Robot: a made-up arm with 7 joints.
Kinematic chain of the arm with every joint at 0, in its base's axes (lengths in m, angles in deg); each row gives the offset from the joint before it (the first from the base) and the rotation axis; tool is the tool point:
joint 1: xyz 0 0 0.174 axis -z
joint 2: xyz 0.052 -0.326 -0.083 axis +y
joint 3: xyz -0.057 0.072 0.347 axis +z
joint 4: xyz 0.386 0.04 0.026 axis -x
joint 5: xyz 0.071 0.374 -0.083 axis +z
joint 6: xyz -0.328 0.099 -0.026 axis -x
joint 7: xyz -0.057 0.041 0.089 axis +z
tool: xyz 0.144 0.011 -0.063
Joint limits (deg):
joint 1: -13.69..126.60
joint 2: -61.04..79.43
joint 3: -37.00..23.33
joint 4: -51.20..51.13
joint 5: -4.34..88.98
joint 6: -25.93..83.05
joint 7: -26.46..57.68
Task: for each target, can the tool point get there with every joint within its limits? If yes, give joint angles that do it. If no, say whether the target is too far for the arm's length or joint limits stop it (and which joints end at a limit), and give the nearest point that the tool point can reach.
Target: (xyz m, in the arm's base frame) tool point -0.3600 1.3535 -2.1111
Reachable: no: too far | nearest point 0.2443 0.2614 -0.3547 | short by 2.155 m
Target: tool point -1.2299 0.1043 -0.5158
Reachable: no: joint limits stop it (at a limit: joint 1, joint 2, joint 3, joint 4, joint 5, joint 6, joint 7) | nearest point -0.5451 0.0098 -0.1364 | short by 0.789 m
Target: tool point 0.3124 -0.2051 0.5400
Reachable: yes | joints 97.72 -11.99 -9.51 -11.25 5.45 -4.73 38.89
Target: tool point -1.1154 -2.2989 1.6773
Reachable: no: too far | nearest point -0.3653 -0.7530 0.5884 | short by 2.034 m
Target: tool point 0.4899 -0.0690 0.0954
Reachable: yes | joints 27.01 30.81 -25.75 0.70 7.33 46.65 11.66
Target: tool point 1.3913 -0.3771 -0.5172
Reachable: no: joint limits stop it (at a limit: joint 2, joint 3, joint 4, joint 5) | nearest point 0.9088 -0.2463 -0.1462 | short by 0.623 m
